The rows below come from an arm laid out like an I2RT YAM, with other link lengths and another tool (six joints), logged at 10 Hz.
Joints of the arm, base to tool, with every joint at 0 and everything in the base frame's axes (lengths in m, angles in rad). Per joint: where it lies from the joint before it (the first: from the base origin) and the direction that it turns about. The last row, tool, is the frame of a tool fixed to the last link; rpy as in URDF.
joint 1: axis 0 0 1 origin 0.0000 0.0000 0.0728
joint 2: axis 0 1 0 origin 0.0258 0.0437 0.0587
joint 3: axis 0 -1 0 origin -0.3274 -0.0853 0.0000
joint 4: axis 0 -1 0 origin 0.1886 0.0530 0.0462
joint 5: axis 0 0 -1 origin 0.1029 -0.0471 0.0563
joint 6: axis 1 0 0 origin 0.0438 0.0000 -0.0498
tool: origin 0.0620 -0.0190 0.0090 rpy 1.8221 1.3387 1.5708
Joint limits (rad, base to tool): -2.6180..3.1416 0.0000..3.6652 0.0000..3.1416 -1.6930..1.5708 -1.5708..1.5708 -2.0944..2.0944
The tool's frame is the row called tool.
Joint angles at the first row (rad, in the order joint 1, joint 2, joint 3, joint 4, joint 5, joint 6):
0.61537, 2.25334, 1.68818, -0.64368, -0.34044, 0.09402
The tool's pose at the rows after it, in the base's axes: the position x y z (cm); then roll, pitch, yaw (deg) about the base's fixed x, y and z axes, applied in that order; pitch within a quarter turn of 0, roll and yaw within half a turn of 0:
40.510 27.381 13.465 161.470 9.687 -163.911
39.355 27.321 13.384 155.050 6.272 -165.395
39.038 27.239 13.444 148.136 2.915 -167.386
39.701 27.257 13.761 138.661 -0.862 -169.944
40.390 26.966 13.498 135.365 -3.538 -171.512
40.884 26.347 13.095 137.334 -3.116 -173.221
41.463 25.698 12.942 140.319 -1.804 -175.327
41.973 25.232 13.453 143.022 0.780 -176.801
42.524 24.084 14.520 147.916 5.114 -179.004
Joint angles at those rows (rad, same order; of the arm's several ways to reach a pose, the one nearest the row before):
0.60145, 2.22120, 1.61769, -0.61373, -0.49084, 0.12791
0.59003, 2.20230, 1.55086, -0.56053, -0.60770, 0.17747
0.56815, 2.19760, 1.50402, -0.49265, -0.73046, 0.24278
0.53230, 2.20772, 1.45870, -0.35918, -0.89048, 0.35648
0.51015, 2.22686, 1.45146, -0.30532, -0.94952, 0.42053
0.50051, 2.22993, 1.45222, -0.30881, -0.91040, 0.42029
0.49400, 2.22598, 1.45761, -0.31919, -0.84705, 0.41769
0.49242, 2.20928, 1.46487, -0.32999, -0.78156, 0.40599
0.48823, 2.17111, 1.46873, -0.35839, -0.66672, 0.38046

